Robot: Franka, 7 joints.
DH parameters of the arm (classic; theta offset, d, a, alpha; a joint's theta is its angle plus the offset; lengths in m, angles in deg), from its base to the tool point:
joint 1: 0 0.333 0 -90
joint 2: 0 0 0 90
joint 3: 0 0.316 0.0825 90
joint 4: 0 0 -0.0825 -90
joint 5: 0 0.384 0 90
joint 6: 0 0 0.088 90
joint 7: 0 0.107 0 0
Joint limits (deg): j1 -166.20..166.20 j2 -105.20..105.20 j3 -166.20..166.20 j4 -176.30..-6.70 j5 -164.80..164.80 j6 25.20..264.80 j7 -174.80..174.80
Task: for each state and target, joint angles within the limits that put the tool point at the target. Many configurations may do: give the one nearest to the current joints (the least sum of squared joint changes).
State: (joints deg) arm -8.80 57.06 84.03 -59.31 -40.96 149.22 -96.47
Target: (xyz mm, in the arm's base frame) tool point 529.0 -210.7 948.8
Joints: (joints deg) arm -33.95 45.88 88.24 -20.65 -42.29 179.26 -96.47
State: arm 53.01 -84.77 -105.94 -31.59 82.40 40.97 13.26
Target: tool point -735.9 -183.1 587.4
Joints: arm 3.96 -78.33 -98.39 -15.65 95.42 83.14 13.26
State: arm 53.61 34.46 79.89 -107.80 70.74 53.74 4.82
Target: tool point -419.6 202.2 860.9
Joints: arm 65.57 20.61 95.64 -74.71 84.64 70.86 4.82
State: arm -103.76 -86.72 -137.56 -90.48 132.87 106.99 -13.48
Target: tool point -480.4 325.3 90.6
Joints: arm -98.66 -82.69 -123.59 -116.00 127.85 105.31 -13.48
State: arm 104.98 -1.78 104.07 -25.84 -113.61 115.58 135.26
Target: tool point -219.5 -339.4 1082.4
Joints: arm 102.01 -16.98 107.92 -33.87 -114.92 124.15 135.26
